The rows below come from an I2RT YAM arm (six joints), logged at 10 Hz.
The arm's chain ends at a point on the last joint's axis. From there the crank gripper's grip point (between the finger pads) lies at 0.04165 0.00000 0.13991 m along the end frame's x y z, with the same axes.
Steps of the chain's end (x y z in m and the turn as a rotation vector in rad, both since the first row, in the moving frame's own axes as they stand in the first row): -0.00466 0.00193 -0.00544 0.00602 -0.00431 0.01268; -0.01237 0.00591 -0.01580 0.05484 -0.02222 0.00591; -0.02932 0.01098 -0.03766 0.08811 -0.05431 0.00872; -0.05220 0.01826 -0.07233 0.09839 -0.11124 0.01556
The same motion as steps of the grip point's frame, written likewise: -0.00526 0.00161 -0.00526 0.00602 -0.00431 0.01268; -0.01547 -0.00155 -0.01511 0.05484 -0.02222 0.00591; -0.03691 -0.00110 -0.03613 0.08811 -0.05431 0.00872; -0.06786 0.00484 -0.06922 0.09839 -0.11124 0.01556
